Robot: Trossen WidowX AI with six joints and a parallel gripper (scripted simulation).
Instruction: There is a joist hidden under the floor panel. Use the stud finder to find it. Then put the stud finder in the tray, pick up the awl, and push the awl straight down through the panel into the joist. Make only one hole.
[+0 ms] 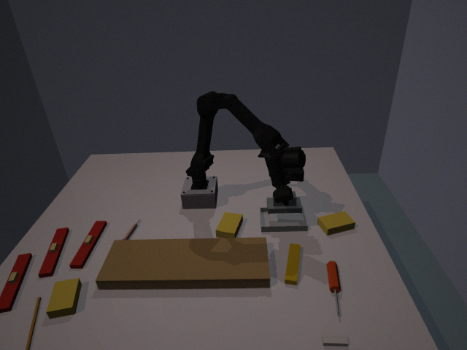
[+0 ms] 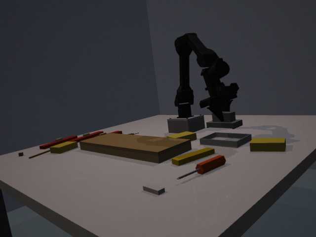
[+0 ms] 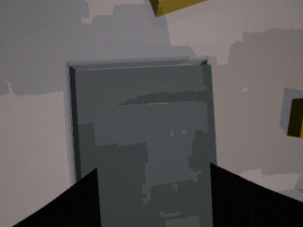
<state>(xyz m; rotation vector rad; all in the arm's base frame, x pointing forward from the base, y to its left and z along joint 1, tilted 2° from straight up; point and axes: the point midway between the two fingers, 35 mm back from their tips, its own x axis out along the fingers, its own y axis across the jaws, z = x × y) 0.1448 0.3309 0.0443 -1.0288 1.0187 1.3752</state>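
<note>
My gripper tip is now 10 mm to the left of the grey tray and 80 mm above it. The rest, counted from my gripper tip: yellow bar 220 mm ahead, 10 mm to the left, 80 mm below; stud finder 20 mm to the right, 20 mm above; orange screwdriver 340 mm ahead, 120 mm to the left, 80 mm below.
</note>
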